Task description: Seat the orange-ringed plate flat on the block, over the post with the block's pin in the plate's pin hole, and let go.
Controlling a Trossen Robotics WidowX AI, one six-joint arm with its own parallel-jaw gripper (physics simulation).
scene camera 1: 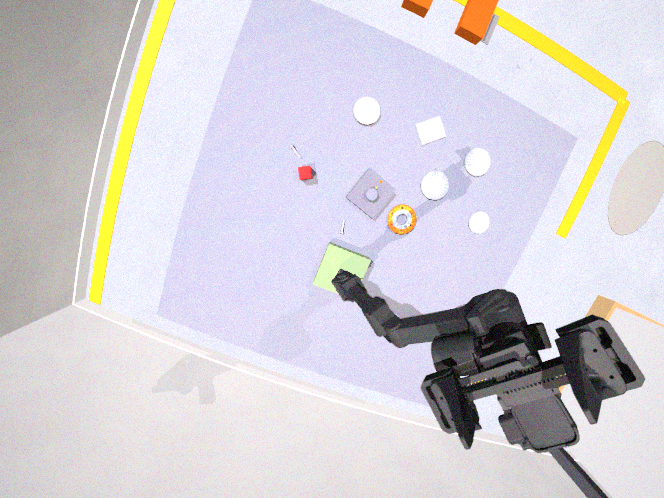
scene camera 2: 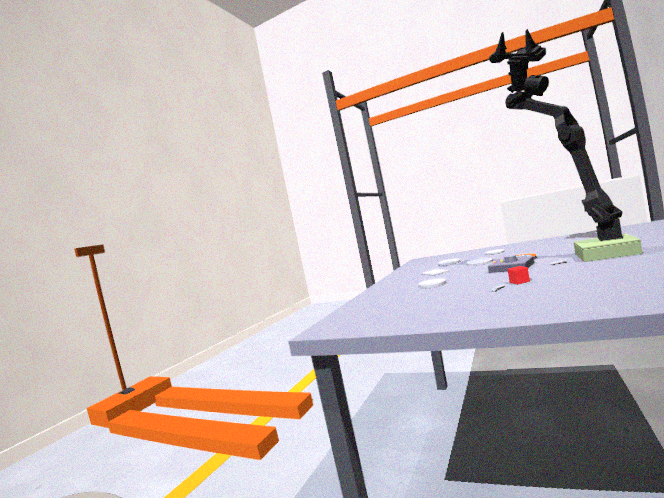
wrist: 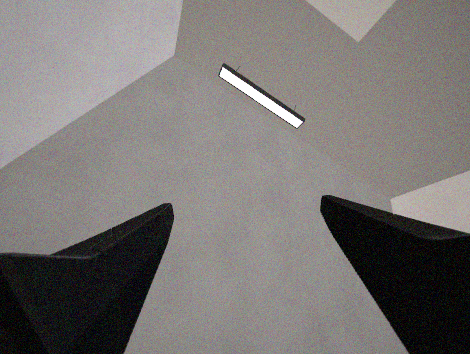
my gripper: scene camera 1 521, 432; scene camera 2; wrist
same spot on my gripper: (scene camera 2: 531, 47) = (wrist: 82, 326)
